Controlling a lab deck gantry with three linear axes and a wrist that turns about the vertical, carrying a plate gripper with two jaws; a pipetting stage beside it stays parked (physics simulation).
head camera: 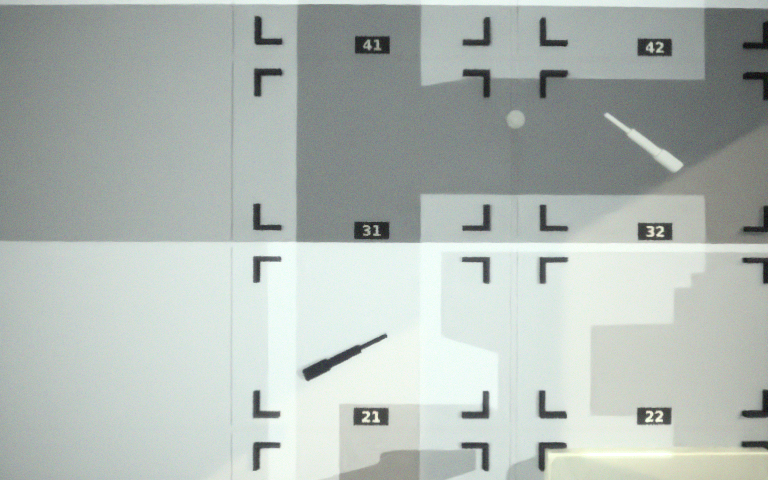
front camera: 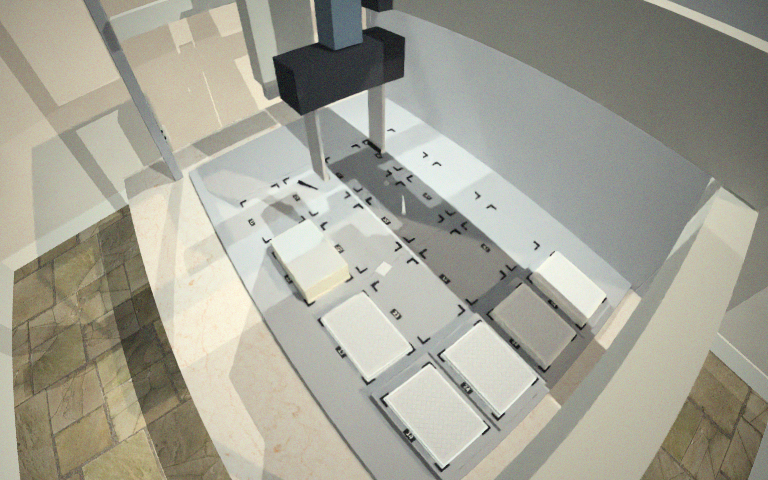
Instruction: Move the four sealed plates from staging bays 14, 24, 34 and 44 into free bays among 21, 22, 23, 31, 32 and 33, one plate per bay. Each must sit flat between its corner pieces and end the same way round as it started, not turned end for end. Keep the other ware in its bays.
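Seen in the pictures: gripper, fingertip midpoint: [front camera: 349,160]; robot's base, origin of the base link: [front camera: 241,203].
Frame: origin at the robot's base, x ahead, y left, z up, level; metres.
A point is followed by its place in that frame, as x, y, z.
Four pale sealed plates sit flat in the staging bays at the right end of the deck in the front view: bay 14 [front camera: 436,416] {0.559, 0.040, 0.029}, bay 24 [front camera: 489,367] {0.556, 0.146, 0.029}, bay 34 [front camera: 532,325] {0.556, 0.248, 0.029} and bay 44 [front camera: 568,288] {0.558, 0.355, 0.029}. My gripper [front camera: 352,165] {0.200, 0.160, 0.158} is open, its two jaws wide apart with no plate between them, over the far left part of the deck. The gripper does not show in the head view. Label 21 [head camera: 370,416] {0.064, 0.104, 0.000}, label 22 [head camera: 654,416] {0.228, 0.104, 0.000}, label 31 [head camera: 371,230] {0.064, 0.211, 0.000} and label 32 [head camera: 654,231] {0.228, 0.211, 0.000} mark bays with no plate. Bays 23 and 33 hold no plate in the front view.
A cream block [front camera: 310,260] {0.247, 0.040, 0.042} [head camera: 662,468] {0.220, 0.084, 0.020} stands in bay 12, and a pale plate [front camera: 367,336] {0.400, 0.042, 0.014} sits in bay 13. A dark pen-like piece [front camera: 308,185] {0.053, 0.140, 0.005} [head camera: 344,357] {0.049, 0.140, 0.005} appears in bay 21, a white one [front camera: 403,204] {0.219, 0.262, 0.005} [head camera: 643,142] {0.218, 0.261, 0.005} in bay 32. A pale disc [head camera: 515,119] {0.145, 0.274, 0.004} appears between bays 31 and 32.
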